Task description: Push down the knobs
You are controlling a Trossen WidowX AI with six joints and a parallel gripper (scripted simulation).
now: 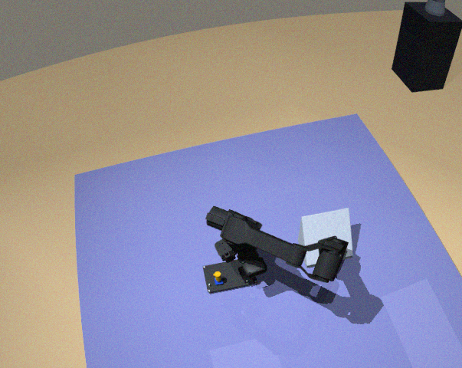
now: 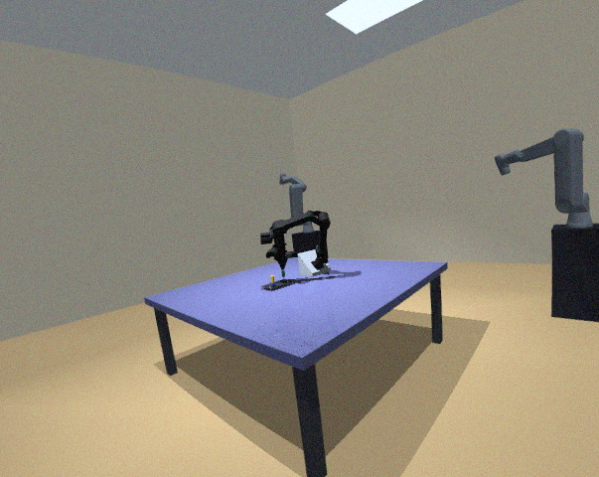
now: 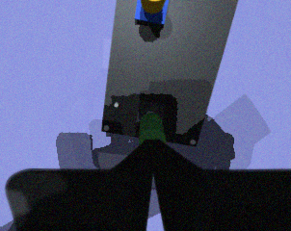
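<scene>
Now: gripper tip 2 cm above the green knob. The rest, counted from my gripper tip: orange knob (9 cm ahead, 3 cm below, 1 cm to the left).
</scene>
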